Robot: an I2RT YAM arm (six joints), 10 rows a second.
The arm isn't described. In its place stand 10 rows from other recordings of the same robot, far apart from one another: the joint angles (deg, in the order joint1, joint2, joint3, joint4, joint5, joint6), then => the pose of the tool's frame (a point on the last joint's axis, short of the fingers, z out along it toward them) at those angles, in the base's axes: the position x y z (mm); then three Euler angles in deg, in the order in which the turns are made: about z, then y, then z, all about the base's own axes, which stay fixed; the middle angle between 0 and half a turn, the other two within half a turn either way.
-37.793 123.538 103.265 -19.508 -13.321 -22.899 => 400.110 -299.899 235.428 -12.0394 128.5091 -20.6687
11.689 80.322 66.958 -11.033 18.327 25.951 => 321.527 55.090 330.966 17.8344 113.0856 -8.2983
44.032 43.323 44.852 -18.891 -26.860 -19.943 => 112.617 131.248 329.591 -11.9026 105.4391 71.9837
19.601 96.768 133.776 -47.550 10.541 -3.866 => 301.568 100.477 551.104 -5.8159 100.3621 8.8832
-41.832 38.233 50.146 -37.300 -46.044 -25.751 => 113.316 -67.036 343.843 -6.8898 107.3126 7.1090
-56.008 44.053 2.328 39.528 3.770 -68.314 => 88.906 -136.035 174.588 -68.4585 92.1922 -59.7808
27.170 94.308 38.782 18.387 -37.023 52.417 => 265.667 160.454 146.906 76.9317 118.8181 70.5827
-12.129 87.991 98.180 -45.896 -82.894 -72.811 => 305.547 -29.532 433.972 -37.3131 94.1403 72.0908
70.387 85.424 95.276 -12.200 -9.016 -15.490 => 108.577 321.322 473.223 -15.1218 92.3190 79.4105
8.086 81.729 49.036 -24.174 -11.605 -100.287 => 276.332 46.493 201.747 -83.1579 145.1134 28.6781
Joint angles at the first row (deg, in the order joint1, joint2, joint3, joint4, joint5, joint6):
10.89, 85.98, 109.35, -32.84, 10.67, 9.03
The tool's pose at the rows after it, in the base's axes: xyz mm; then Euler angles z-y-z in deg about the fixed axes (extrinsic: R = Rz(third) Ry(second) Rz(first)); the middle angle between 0 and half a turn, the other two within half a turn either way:
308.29 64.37 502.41 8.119 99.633 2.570
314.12 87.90 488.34 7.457 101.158 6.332
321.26 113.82 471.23 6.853 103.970 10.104
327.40 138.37 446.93 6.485 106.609 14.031
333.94 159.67 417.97 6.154 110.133 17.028
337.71 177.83 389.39 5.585 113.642 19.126
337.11 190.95 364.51 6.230 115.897 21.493
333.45 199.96 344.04 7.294 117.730 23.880
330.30 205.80 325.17 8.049 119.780 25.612
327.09 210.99 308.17 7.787 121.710 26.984
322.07 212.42 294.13 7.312 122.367 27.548
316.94 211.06 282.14 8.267 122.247 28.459
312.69 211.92 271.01 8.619 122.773 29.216
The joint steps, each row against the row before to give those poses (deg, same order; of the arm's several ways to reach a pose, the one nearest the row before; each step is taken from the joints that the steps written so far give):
2.05, -0.23, -2.50, 1.95, -0.44, 0.84
3.80, 0.93, -2.18, 1.56, -0.02, -0.38
3.82, 1.91, -1.29, 0.34, -0.06, -0.09
3.29, 1.37, -3.56, 2.29, -0.75, -0.08
2.55, 1.80, -3.66, 1.92, -0.61, 0.08
2.17, 1.72, -3.46, 1.63, -0.14, 0.00
1.68, 0.79, -4.00, 2.56, -0.78, 0.68
1.32, 0.21, -3.75, 2.18, -1.07, 0.81
0.90, 0.33, -3.17, 1.48, -0.85, 0.58
0.85, 0.46, -2.64, 1.19, -0.57, -0.35
0.58, -0.41, -3.40, 2.34, -0.02, -0.40
0.21, -0.81, -3.67, 3.01, -0.59, 0.57
0.44, -0.17, -2.56, 1.87, -0.29, 0.22

